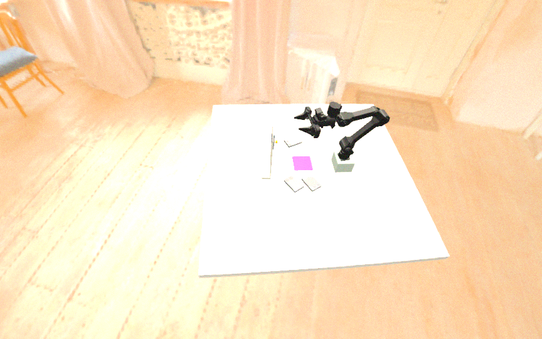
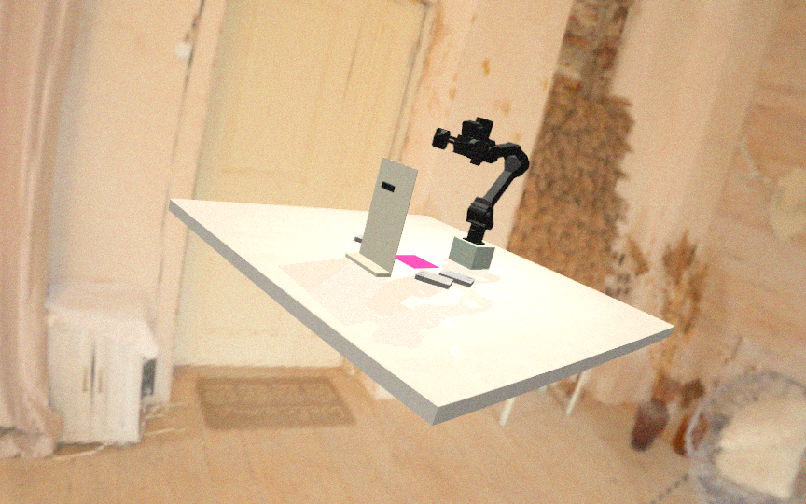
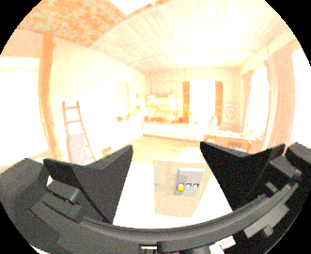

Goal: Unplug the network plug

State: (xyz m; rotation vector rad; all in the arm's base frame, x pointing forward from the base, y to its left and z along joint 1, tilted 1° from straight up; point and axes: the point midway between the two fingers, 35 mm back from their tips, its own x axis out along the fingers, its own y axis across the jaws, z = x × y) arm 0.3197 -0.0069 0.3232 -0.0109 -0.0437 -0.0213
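Now: the plug 17 cm below my gripper tip, 9 cm ahead of it and 6 cm to the right of it. Round my gripper tip: upright panel 27 cm below, 10 cm ahead, 8 cm to the right; then magenta marked square 41 cm below, 12 cm behind, 7 cm to the right.
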